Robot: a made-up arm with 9 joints. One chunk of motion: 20 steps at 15 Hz.
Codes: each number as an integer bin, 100 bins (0 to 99) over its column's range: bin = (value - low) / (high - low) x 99, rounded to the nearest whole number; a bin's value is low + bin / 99 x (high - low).
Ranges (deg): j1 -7..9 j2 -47..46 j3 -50..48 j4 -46..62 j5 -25..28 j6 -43..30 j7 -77..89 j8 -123..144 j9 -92..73
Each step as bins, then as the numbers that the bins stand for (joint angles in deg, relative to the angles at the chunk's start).
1 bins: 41 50 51 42 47 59 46 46 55
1 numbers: -0.37 -0.03 0.48 -0.18 0.16 0.51 0.13 1.06 -0.33
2 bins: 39 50 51 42 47 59 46 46 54
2 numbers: -0.70 -0.03 0.48 -0.18 0.16 0.51 0.13 1.06 -2.00
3 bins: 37 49 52 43 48 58 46 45 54
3 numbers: -1.02 -0.97 1.47 0.91 0.70 -0.23 0.13 -1.64 -2.00
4 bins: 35 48 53 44 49 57 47 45 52
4 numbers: -1.34 -1.91 2.46 2.00 1.23 -0.97 1.81 -1.64 -5.33
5 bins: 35 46 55 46 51 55 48 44 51
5 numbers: -1.34 -3.79 4.44 4.18 2.30 -2.44 3.48 -4.33 -7.00
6 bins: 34 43 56 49 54 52 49 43 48
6 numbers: -1.51 -6.61 5.43 7.45 3.91 -4.66 5.16 -7.03 -12.00
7 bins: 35 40 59 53 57 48 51 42 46
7 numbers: -1.34 -9.42 8.40 11.82 5.52 -7.61 8.52 -9.73 -15.33
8 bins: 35 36 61 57 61 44 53 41 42
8 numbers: -1.34 -13.18 10.38 16.18 7.66 -10.56 11.87 -12.42 -22.00
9 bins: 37 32 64 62 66 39 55 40 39
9 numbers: -1.02 -16.94 13.35 21.64 10.33 -14.24 15.22 -15.12 -27.00
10 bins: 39 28 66 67 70 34 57 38 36
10 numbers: -0.70 -20.70 15.33 27.09 12.47 -17.93 18.58 -20.52 -32.00
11 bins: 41 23 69 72 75 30 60 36 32
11 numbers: -0.37 -25.39 18.30 32.55 15.15 -20.88 23.61 -25.91 -38.67
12 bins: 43 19 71 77 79 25 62 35 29
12 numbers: -0.05 -29.15 20.28 38.00 17.29 -24.57 26.96 -28.61 -43.67
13 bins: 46 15 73 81 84 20 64 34 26
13 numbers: 0.43 -32.91 22.26 42.36 19.97 -28.25 30.31 -31.30 -48.67
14 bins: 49 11 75 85 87 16 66 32 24
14 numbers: 0.92 -36.67 24.24 46.73 21.58 -31.20 33.67 -36.70 -52.00
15 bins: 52 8 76 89 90 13 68 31 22
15 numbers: 1.40 -39.48 25.23 51.09 23.18 -33.41 37.02 -39.39 -55.33
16 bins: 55 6 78 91 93 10 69 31 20
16 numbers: 1.89 -41.36 27.21 53.27 24.79 -35.63 38.70 -39.39 -58.67
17 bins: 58 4 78 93 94 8 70 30 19
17 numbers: 2.37 -43.24 27.21 55.45 25.32 -37.10 40.37 -42.09 -60.33
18 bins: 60 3 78 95 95 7 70 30 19
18 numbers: 2.70 -44.18 27.21 57.64 25.86 -37.84 40.37 -42.09 -60.33
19 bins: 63 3 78 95 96 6 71 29 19
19 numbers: 3.18 -44.18 27.21 57.64 26.39 -38.58 42.05 -44.79 -60.33
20 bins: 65 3 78 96 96 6 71 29 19
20 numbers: 3.51 -44.18 27.21 58.73 26.39 -38.58 42.05 -44.79 -60.33
